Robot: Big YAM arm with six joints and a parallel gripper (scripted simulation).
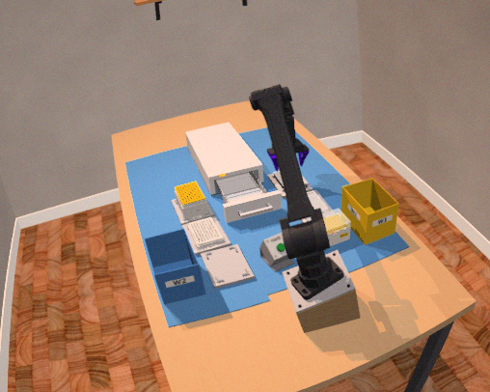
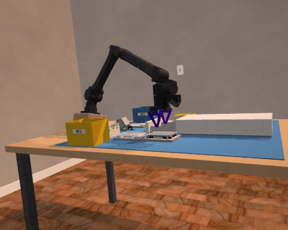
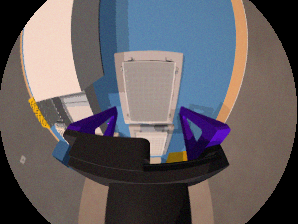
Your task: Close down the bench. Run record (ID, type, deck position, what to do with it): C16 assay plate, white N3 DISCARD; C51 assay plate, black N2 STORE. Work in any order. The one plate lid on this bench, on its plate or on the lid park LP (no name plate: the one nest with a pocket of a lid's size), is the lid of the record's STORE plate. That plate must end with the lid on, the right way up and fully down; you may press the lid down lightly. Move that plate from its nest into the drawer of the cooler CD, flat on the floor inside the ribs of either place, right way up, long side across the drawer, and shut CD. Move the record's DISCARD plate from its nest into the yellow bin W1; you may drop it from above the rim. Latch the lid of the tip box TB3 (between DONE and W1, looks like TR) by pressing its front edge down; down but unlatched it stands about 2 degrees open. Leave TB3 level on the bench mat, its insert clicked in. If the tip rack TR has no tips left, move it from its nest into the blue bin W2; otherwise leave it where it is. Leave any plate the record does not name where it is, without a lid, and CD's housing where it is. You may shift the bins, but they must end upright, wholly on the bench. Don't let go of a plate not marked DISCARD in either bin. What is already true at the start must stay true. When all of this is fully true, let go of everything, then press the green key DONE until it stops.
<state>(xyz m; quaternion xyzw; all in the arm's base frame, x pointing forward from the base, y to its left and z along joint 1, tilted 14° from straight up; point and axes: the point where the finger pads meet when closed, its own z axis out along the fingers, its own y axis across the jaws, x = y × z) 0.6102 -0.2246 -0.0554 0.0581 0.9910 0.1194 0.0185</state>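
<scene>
The black plate lies 60 mm below my hand. Also, from my hand: cooler CD 130 mm ahead, 180 mm to the left, 40 mm below; cooler drawer 10 mm behind, 190 mm to the left, 50 mm below; plate lid 50 mm below.
</scene>
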